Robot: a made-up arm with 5 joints. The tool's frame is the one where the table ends. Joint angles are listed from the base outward.
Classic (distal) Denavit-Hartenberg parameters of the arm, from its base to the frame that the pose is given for. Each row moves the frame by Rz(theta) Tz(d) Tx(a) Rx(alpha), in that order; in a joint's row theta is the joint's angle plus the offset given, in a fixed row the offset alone. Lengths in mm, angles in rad.
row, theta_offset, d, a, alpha
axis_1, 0, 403, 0, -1.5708
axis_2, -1.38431, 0, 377.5, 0
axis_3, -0.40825, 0, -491, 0
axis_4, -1.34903, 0, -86, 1.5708
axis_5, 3.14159, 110, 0, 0
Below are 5 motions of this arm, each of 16 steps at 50 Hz.
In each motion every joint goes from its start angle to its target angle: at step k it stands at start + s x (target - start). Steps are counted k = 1, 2, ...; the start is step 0. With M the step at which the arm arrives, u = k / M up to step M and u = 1 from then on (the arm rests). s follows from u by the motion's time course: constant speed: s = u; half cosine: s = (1 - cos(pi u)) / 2; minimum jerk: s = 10 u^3 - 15 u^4 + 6 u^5.
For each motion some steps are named. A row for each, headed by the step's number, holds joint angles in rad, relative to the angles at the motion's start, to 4 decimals.
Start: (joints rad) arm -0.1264 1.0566 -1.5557 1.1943 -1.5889
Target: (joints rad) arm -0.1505 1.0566 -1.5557 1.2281 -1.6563
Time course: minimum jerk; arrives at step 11
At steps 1, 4, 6, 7, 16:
1: -0.0002 0.0000 0.0000 0.0002 -0.0004
4: -0.0062 0.0000 0.0000 0.0087 -0.0173
6: -0.0141 0.0000 0.0000 0.0198 -0.0394
7: -0.0179 0.0000 0.0000 0.0251 -0.0501
16: -0.0241 0.0000 0.0000 0.0338 -0.0674

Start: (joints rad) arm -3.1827 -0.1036 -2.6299 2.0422 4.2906
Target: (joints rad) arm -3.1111 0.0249 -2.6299 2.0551 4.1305
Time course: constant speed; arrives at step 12
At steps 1, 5, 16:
1: 0.0060 0.0107 0.0000 0.0011 -0.0133
5: 0.0298 0.0535 0.0000 0.0054 -0.0667
16: 0.0716 0.1285 0.0000 0.0129 -0.1601

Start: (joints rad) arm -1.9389 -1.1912 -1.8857 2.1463 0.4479
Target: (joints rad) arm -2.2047 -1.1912 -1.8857 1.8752 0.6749
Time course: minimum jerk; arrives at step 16
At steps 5, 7, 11, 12, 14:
5: -0.0478 0.0000 0.0000 -0.0488 0.0409
7: -0.1021 0.0000 0.0000 -0.1041 0.0872
11: -0.2180 0.0000 0.0000 -0.2223 0.1861
12: -0.2383 0.0000 0.0000 -0.2430 0.2035
14: -0.2615 0.0000 0.0000 -0.2667 0.2234

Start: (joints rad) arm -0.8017 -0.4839 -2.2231 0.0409 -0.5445
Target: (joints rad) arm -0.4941 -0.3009 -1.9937 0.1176 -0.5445
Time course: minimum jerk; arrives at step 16
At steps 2, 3, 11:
2: 0.0049 0.0029 0.0037 0.0012 0.0000
3: 0.0150 0.0089 0.0112 0.0037 0.0000
11: 0.2522 0.1501 0.1881 0.0629 0.0000

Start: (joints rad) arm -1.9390 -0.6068 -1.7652 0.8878 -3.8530
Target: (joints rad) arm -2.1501 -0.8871 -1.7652 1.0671 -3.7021
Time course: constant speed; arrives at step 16
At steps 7, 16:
7: -0.0924 -0.1226 0.0000 0.0784 0.0660
16: -0.2111 -0.2803 0.0000 0.1793 0.1509

